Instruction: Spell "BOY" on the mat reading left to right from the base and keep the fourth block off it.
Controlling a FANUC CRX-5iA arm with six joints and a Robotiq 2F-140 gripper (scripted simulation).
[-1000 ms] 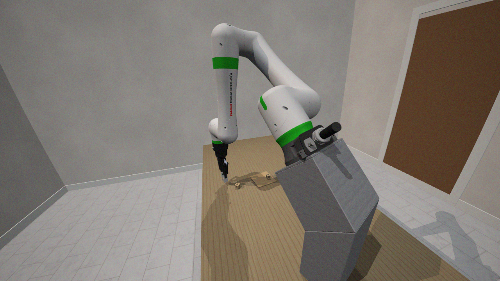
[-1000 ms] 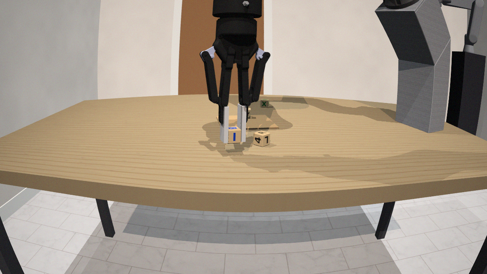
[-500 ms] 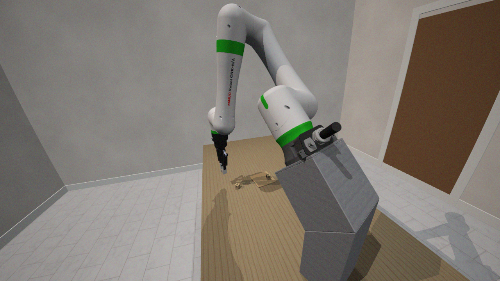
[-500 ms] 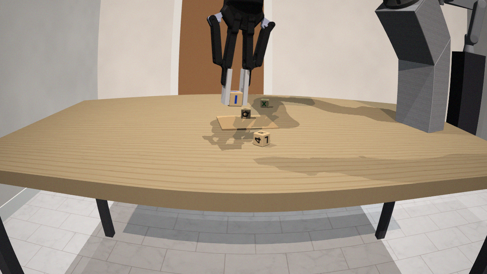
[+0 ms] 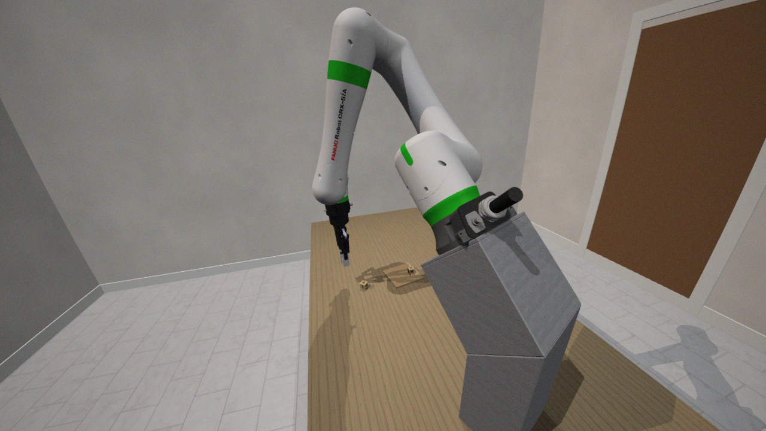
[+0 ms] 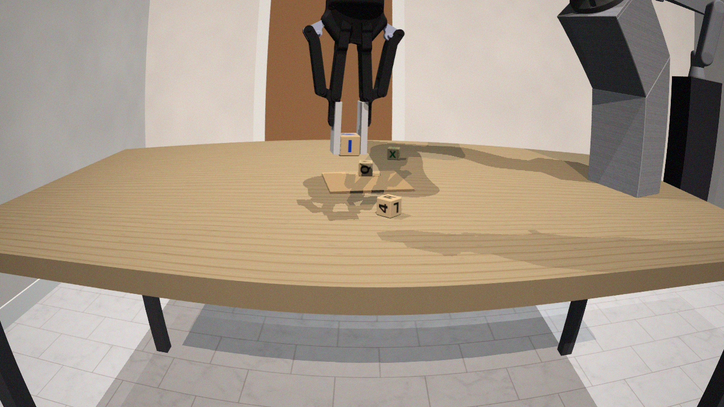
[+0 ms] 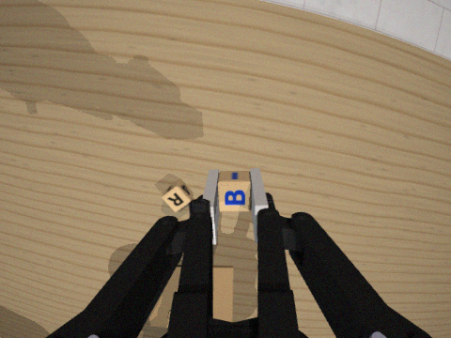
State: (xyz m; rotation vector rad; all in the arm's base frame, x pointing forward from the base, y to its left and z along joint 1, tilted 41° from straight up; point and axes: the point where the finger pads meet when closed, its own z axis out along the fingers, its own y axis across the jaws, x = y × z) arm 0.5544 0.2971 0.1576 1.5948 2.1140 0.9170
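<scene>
The tan mat lies 25 cm to the right of my hand, 13 cm below it and 2 cm ahead of it. From my hand the other things lie so: block (2 cm below).
</scene>
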